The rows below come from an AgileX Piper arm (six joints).
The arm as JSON. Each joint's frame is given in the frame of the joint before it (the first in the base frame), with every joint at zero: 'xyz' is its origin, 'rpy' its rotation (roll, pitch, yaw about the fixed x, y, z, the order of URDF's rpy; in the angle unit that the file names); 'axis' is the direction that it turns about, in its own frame. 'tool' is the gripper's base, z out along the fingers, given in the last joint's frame.
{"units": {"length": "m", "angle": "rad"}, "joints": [
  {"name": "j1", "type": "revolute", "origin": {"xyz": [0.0, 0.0, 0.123], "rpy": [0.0, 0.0, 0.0]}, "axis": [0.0, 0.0, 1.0]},
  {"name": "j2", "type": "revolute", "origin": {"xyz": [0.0, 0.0, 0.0], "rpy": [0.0, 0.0, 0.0]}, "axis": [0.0, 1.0, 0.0]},
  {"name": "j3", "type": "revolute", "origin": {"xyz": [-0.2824, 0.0, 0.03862], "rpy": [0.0, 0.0, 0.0]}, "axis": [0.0, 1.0, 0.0]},
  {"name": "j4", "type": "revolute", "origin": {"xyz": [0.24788, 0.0, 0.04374], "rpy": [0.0, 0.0, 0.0]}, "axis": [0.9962, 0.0, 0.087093]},
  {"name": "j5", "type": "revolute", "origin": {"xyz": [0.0, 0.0, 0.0], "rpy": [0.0, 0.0, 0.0]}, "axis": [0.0, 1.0, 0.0]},
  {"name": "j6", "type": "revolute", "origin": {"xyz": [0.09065, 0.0, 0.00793], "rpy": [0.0, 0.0, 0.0]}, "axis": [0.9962, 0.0, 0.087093]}
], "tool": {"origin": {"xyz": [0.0, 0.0, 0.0], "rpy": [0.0, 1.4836, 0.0]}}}
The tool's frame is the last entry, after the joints.
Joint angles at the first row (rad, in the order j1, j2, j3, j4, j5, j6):
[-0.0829 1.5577 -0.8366 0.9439 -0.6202 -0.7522]
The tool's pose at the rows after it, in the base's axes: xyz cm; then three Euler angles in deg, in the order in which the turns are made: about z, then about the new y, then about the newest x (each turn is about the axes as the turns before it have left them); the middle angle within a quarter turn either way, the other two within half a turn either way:
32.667 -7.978 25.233 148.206 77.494 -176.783
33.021 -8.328 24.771 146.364 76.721 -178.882
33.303 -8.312 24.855 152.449 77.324 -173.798
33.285 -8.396 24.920 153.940 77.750 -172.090
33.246 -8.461 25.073 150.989 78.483 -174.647
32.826 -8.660 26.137 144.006 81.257 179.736
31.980 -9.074 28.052 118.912 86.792 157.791
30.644 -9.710 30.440 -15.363 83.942 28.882
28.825 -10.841 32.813 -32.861 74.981 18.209
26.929 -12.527 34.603 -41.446 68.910 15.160
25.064 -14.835 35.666 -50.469 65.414 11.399
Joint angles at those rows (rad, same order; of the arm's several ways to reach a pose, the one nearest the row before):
[-0.1125 1.5822 -0.8512 0.9404 -0.6179 -0.7355]
[-0.1265 1.6019 -0.8590 0.9178 -0.6022 -0.7080]
[-0.1288 1.6086 -0.8662 0.8818 -0.6001 -0.7022]
[-0.1305 1.6086 -0.8659 0.8759 -0.6083 -0.7022]
[-0.1310 1.6067 -0.8659 0.8721 -0.6192 -0.6881]
[-0.1327 1.5821 -0.8659 0.8739 -0.6530 -0.6774]
[-0.1347 1.5427 -0.8659 0.8738 -0.7387 -0.6710]
[-0.1386 1.4993 -0.8659 0.8739 -0.8808 -0.6670]
[-0.1664 1.4588 -0.8659 0.8567 -1.0361 -0.6670]
[-0.2335 1.4215 -0.8659 0.8180 -1.1124 -0.6671]
[-0.3360 1.3990 -0.8659 0.7686 -1.1379 -0.6671]

